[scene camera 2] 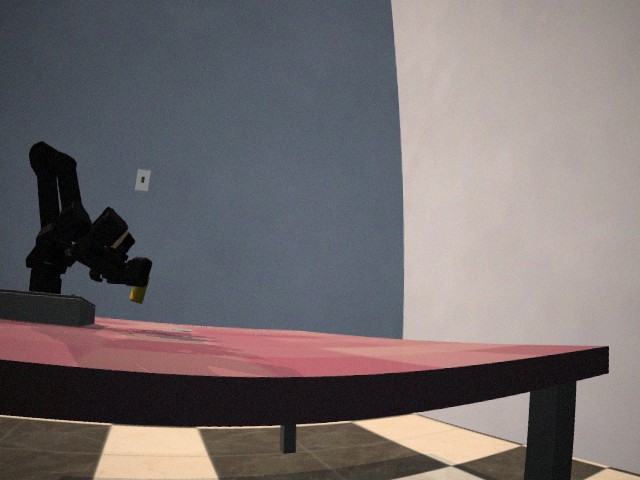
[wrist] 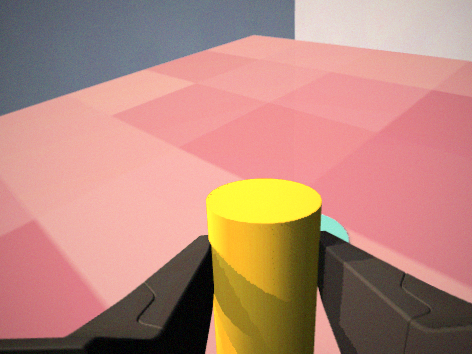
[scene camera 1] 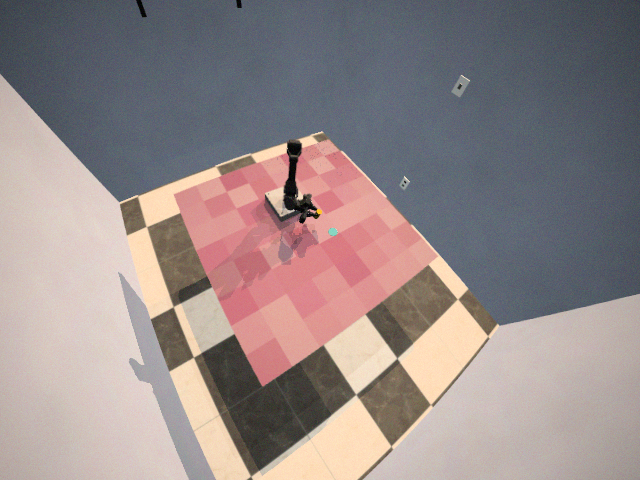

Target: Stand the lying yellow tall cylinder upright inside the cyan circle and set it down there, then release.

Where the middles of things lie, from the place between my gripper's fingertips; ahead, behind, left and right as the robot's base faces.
Labels:
My hand is 1 cm to the left of the yellow tall cylinder [wrist: 264,233] and 1 cm above it.

